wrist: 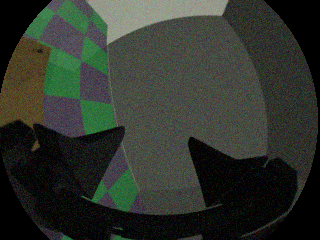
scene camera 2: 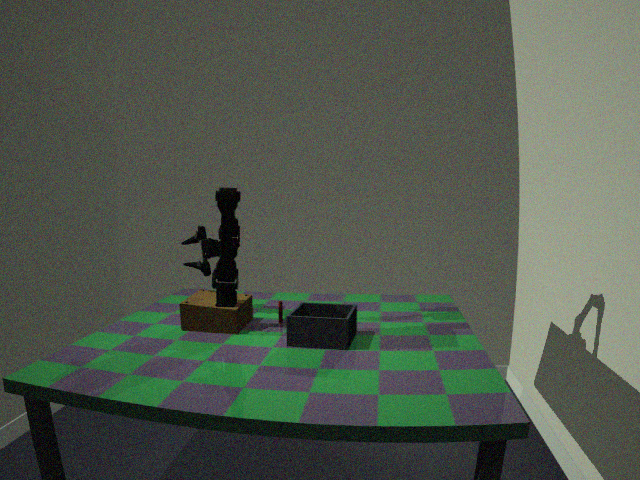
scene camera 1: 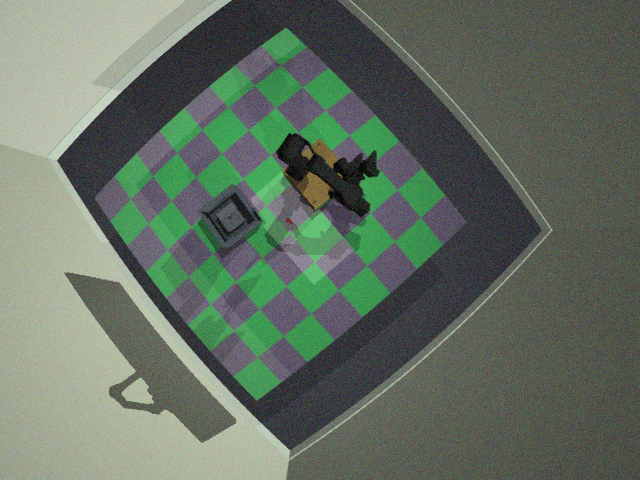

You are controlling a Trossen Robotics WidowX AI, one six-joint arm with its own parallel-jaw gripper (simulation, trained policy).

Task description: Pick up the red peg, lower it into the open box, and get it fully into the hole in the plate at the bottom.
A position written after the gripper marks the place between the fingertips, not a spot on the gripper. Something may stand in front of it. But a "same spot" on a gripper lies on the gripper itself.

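Labels:
Dark box out of frame in the wrist view; in sight in scene camera 2 (312,325) and scene camera 1 (226,238). Gripper in sight in the wrist view, scene camera 2 and scene camera 1 (368,152). On the gripper, (scene camera 2: 196,238) and (wrist: 238,166): same spot.

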